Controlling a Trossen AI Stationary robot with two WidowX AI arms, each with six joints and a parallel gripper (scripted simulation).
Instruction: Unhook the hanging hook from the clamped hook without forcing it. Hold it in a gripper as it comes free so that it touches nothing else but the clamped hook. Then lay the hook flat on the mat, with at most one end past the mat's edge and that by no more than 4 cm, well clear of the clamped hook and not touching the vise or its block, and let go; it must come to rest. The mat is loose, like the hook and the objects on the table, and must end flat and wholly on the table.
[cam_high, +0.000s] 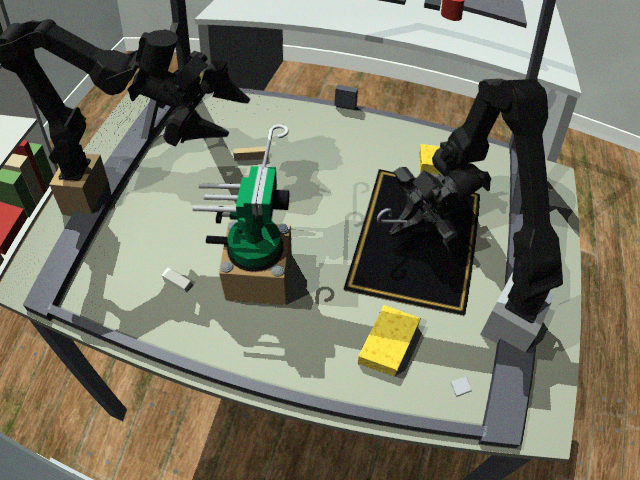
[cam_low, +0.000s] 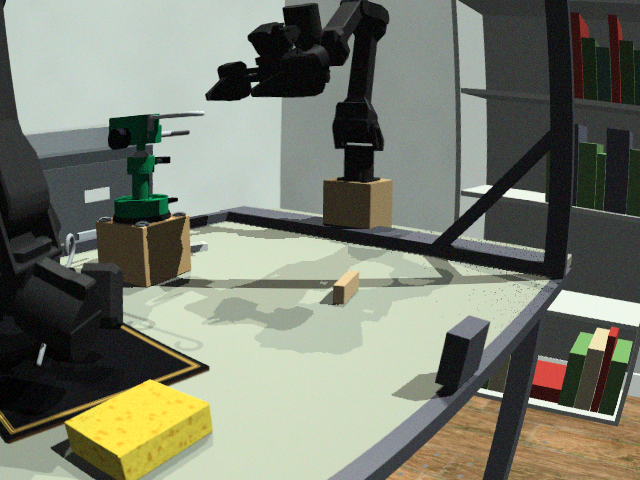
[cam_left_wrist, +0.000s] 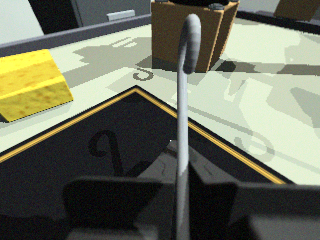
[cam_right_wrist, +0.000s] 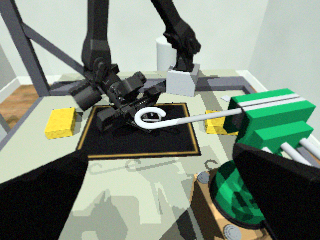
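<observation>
Now: left hand 4 cm above the black mat, 3 cm to the right of it and 2 cm past it. From my left hand the other things lie so: wooden block: 36 cm to the right, 11 cm behind, 3 cm below; then grey tile: 27 cm ahead, 18 cm to the left, 4 cm below; then yellow sponge: 23 cm ahead, 4 cm to the left, 3 cm below.
</observation>
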